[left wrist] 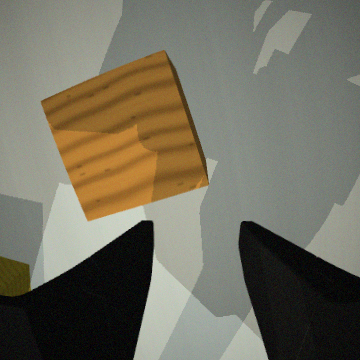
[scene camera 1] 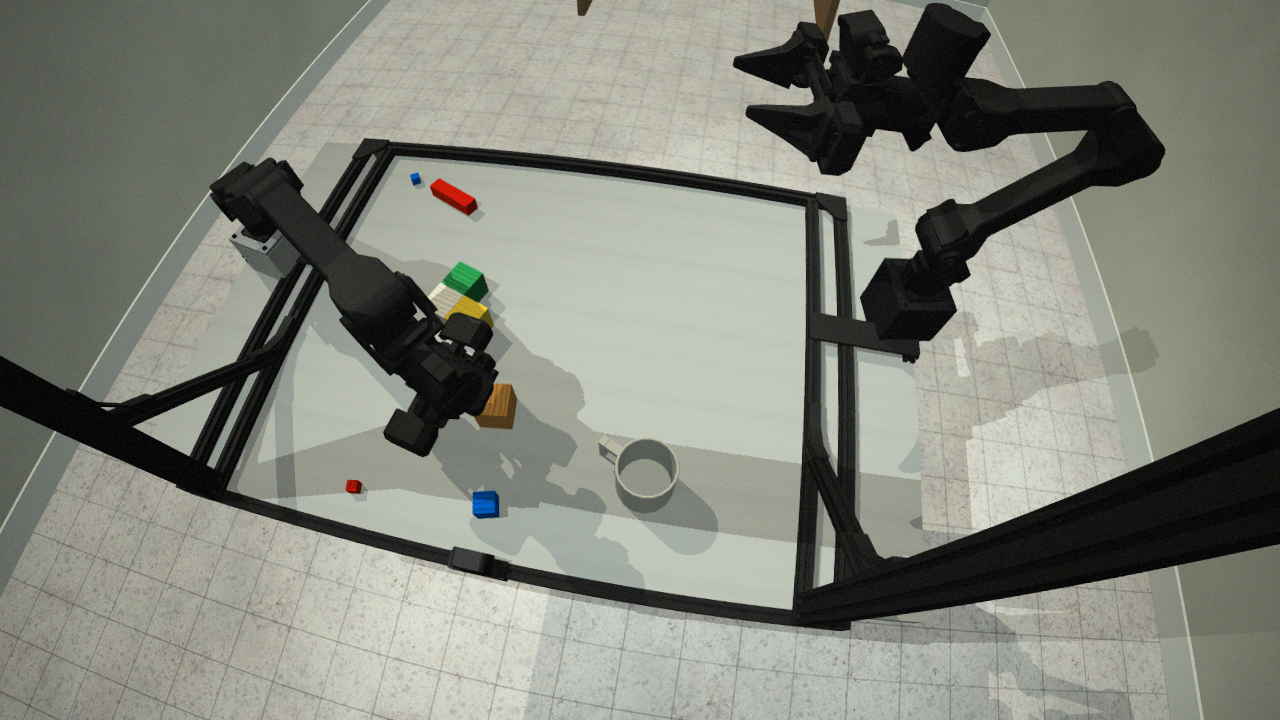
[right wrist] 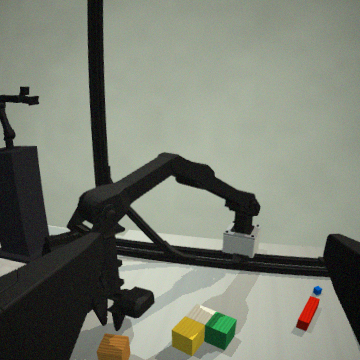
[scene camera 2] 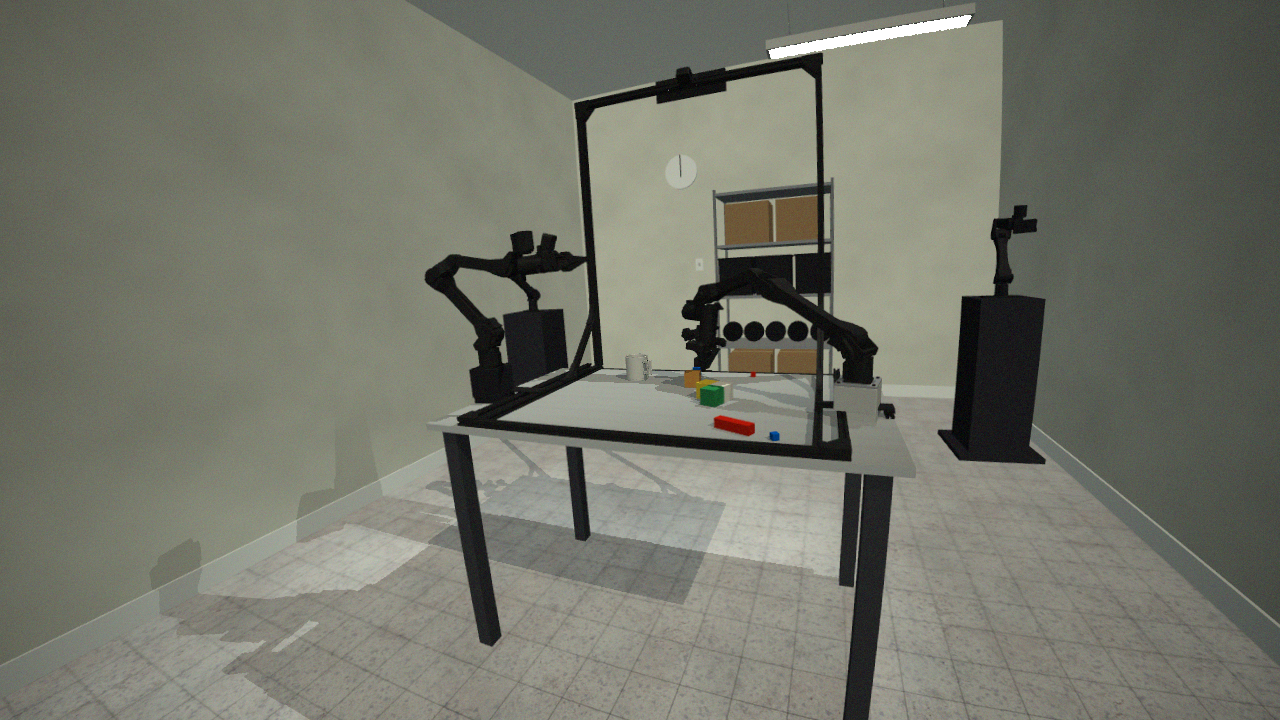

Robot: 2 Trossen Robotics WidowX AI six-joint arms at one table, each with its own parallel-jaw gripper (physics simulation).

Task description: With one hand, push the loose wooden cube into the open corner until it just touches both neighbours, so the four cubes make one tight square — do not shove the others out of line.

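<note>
The loose orange wooden cube (scene camera 1: 499, 405) (scene camera 2: 691, 378) (left wrist: 125, 140) (right wrist: 114, 347) stands apart from the other three, turned at an angle. Green (scene camera 1: 465, 281) (scene camera 2: 711, 395) (right wrist: 221, 330), white (scene camera 1: 444, 300) (scene camera 2: 726, 391) (right wrist: 201, 313) and yellow (scene camera 1: 470, 310) (left wrist: 14, 277) (right wrist: 188, 336) cubes form an L with white at the inner corner. My left gripper (left wrist: 196, 232) (right wrist: 110, 326) points down, partly open and empty, near the orange cube; its fingertips are hidden in scene camera 1. My right gripper (scene camera 1: 742, 86) is wide open and empty, raised away from the cubes.
A white mug (scene camera 1: 646, 470) (scene camera 2: 636, 367) and a blue block (scene camera 1: 485, 504) stand near the orange cube. A small red cube (scene camera 1: 353, 486), a red bar (scene camera 1: 453, 197) (scene camera 2: 733, 425) (right wrist: 308, 313) and a small blue cube (scene camera 1: 415, 178) (scene camera 2: 774, 436) (right wrist: 317, 290) lie farther off. A black frame (scene camera 1: 590, 172) edges the table.
</note>
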